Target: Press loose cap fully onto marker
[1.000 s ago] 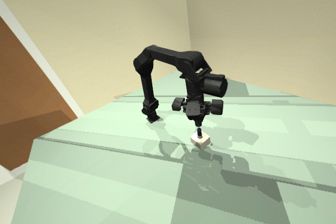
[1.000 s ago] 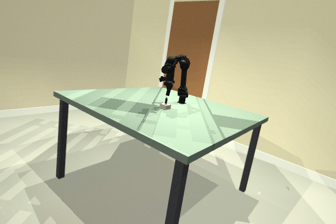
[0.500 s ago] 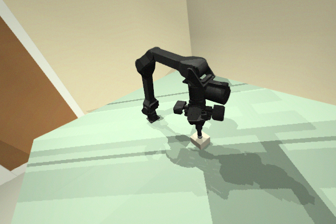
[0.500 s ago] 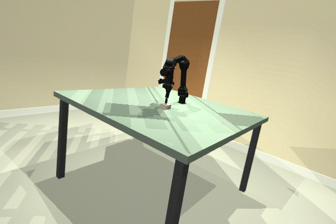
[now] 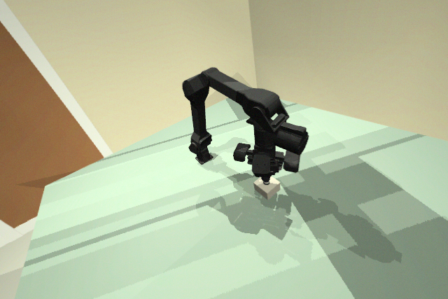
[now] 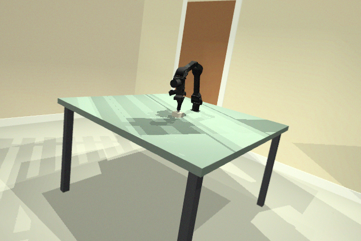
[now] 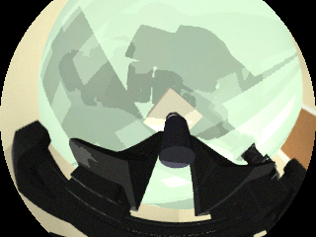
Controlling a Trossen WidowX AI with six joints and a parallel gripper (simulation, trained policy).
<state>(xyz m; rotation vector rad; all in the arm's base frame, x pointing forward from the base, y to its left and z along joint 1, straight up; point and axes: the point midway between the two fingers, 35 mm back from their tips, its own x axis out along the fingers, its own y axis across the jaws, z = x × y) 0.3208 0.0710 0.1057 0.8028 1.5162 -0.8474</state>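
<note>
My gripper tip is 50 mm above the holder block. The rest, counted from my gripper tip: dark cap 10 mm above.
</note>
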